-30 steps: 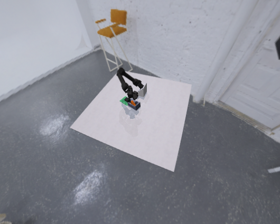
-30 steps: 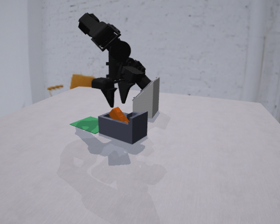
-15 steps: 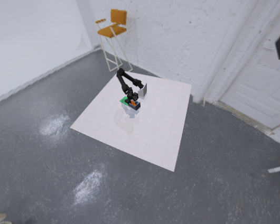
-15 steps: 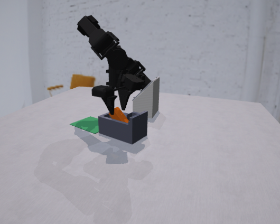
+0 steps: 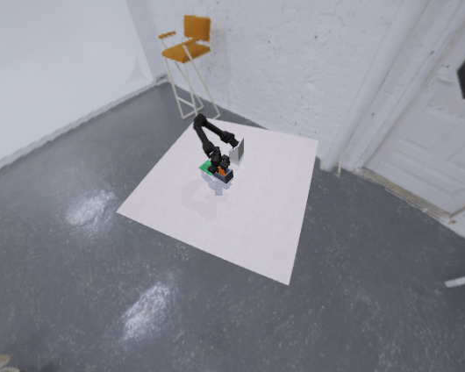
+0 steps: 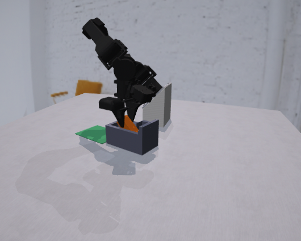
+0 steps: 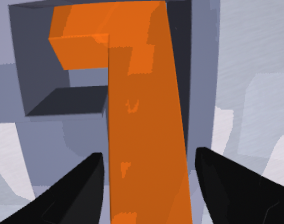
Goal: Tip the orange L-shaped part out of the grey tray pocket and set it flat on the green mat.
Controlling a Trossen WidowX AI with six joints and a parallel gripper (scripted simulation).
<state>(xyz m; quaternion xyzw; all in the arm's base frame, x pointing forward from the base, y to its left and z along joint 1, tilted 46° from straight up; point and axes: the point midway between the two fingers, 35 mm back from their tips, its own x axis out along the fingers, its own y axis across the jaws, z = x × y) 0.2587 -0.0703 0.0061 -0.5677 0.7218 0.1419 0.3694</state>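
The orange L-shaped part lies 3 cm to the left of my gripper tip and 3 cm below it. From my gripper tip the other things lie so: green mat (7 cm behind, 13 cm to the right, 8 cm below).
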